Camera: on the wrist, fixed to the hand. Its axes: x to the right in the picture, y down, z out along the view.
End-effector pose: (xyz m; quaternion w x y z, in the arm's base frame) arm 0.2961 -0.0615 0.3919 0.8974 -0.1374 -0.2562 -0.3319
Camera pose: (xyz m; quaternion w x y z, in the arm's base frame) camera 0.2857 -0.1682 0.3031 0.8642 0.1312 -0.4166 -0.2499
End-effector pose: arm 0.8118 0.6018 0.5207 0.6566 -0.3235 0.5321 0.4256
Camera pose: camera 0.8350 0.4675 0.4924 0.7741 -0.0857 0.5781 0.2433
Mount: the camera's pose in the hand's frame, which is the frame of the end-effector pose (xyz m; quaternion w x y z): 0.0004 -0.0793 -0.1144 0.9472 0.3107 -0.0746 -0.0283
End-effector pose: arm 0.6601 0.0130 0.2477 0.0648 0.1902 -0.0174 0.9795
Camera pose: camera 0.6280 0.0984 0.1425 0.0287 0.2738 0.2884 0.9171
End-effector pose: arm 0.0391 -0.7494 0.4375 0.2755 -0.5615 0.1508 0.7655
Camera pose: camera 0.1747 -0.7475 0.4063 0.4683 -0.3934 0.3442 0.7123
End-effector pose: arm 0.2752 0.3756 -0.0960 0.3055 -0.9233 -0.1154 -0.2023
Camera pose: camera 0.2142 0.3681 0.0289 0.5619 -0.7914 -0.2211 -0.0955
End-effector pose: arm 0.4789 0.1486 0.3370 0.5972 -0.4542 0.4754 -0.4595
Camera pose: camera 0.3570 0.1230 0.3991 0.7292 -0.2924 0.2501 -0.5659
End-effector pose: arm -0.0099 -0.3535 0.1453 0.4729 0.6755 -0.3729 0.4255
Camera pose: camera 0.0367 -0.2224 0.1420 0.2223 0.8290 -0.2372 0.4551
